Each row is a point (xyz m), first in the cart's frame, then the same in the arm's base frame.
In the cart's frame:
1: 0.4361 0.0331 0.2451
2: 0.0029 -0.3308 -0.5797
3: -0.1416 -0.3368 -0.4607
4: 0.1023 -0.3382 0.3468
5: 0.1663 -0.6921 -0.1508
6: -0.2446 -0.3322 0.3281
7: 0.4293 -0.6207 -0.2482
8: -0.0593 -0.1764 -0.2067
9: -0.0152 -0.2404 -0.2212
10: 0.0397 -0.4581 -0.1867
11: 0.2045 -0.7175 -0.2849
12: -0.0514 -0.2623 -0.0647
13: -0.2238 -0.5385 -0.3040
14: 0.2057 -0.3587 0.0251
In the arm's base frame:
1: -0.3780 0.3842 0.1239
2: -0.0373 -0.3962 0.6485
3: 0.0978 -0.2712 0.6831
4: 0.1294 0.3418 0.1045
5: 0.1965 -0.2680 0.1287
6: 0.3640 0.4022 0.3536
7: -0.0600 -0.3655 0.0367
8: -0.0036 0.0053 0.5818
9: 0.0046 -0.0496 0.5255
10: 0.1201 -0.1476 0.3562
11: 0.1531 -0.3998 0.1577
12: 0.0837 0.0753 0.4589
13: 0.3293 -0.2314 0.5533
14: -0.0098 0.0445 0.1873

